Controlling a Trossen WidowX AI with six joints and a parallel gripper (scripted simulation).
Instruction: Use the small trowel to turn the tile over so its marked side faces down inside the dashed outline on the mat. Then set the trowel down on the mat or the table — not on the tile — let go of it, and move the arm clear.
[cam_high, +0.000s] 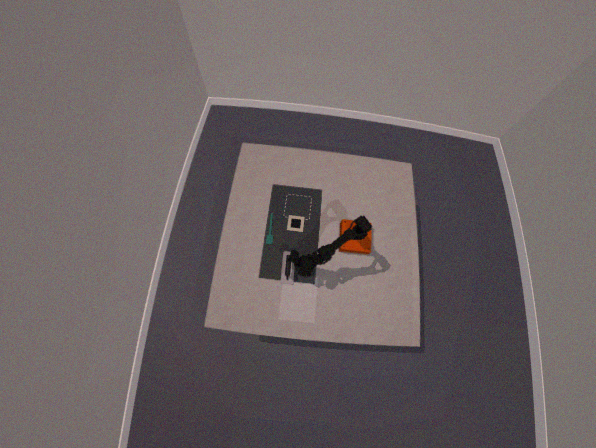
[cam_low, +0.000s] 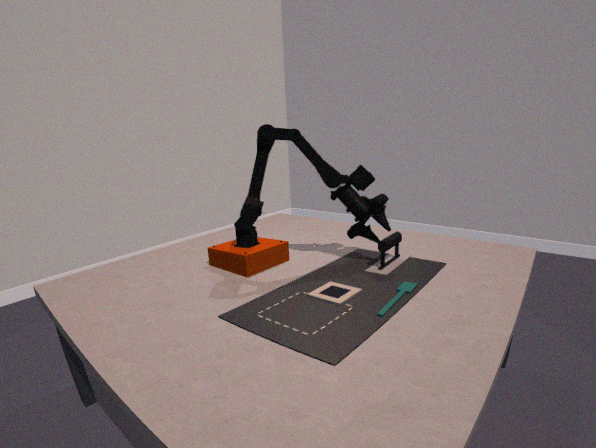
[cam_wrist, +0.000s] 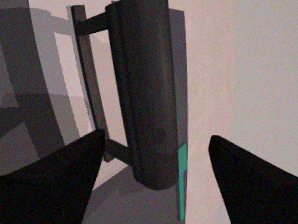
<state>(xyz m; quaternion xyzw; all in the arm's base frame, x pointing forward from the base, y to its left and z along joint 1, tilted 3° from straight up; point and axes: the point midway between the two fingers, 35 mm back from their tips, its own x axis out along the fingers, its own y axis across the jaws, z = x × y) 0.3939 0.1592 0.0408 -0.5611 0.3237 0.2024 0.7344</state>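
Right now the dark mat is 2 cm behind my gripper tip, 22 cm to the right of it and 11 cm below it. Round my gripper tip: tan square tile (5 cm behind, 27 cm to the right, 8 cm below); then green trowel (12 cm ahead, 22 cm to the right, 9 cm below).
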